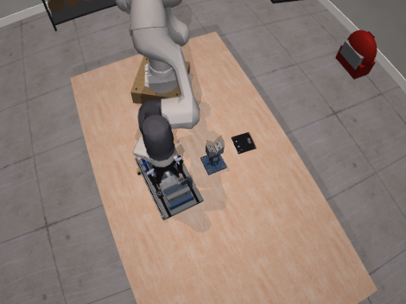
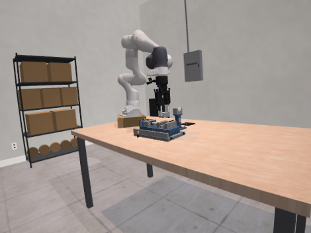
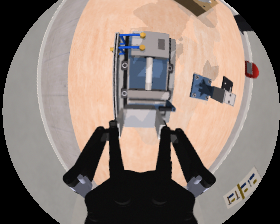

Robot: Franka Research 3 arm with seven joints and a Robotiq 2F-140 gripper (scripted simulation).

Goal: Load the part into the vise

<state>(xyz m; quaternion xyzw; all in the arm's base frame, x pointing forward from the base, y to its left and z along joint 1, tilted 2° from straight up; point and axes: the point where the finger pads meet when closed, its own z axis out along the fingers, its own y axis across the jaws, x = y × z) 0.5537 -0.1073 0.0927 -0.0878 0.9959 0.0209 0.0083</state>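
Now: the part 30 mm below my hand. From my hand the other things lie so: vise 130 mm below, 70 mm behind, 10 mm to the left; black infeed plate 390 mm to the left, 170 mm below, 150 mm behind.
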